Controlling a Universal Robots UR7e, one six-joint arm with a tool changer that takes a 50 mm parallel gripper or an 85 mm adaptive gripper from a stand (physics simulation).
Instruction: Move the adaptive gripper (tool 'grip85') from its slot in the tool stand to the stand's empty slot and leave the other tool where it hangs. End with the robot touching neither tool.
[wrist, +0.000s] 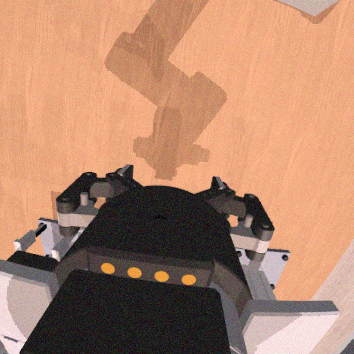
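Frame: origin at the arm's base, x ahead, y left, z up, level; millimetres.
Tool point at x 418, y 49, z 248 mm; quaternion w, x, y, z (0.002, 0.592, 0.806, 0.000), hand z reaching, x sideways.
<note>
Offsets run from my tool point to a thing's middle. "spot": to the spot under its first point. Level surfaces: height alone.
The adaptive gripper (172, 178) is mounted on my wrist, its dark body filling the lower middle of the wrist view. Its two fingers are spread apart and nothing shows between them. A pale wing-like plate {dz -15, dx -14, dy +44 mm} (290, 325) sticks out from the tool's right side and another {spot: dz -12, dx +4, dy -41 mm} (25, 302) from its left. Pale metal of the stand with dark screws {spot: dz -340, dx +153, dy +342 mm} (277, 267) shows behind the right finger. A black part {spot: dz -163, dx +191, dy -124 mm} (32, 262) with light pieces shows at the left edge; I cannot tell whether it is the other tool. The stand's slots are hidden or out of view.
The wooden table top {dz -352 mm} (280, 110) lies beyond the fingers, with the arm's shadow (167, 95) on it. A grey object's corner (315, 6) shows at the top right. A pale grey surface (335, 295) shows past the table's edge at the lower right.
</note>
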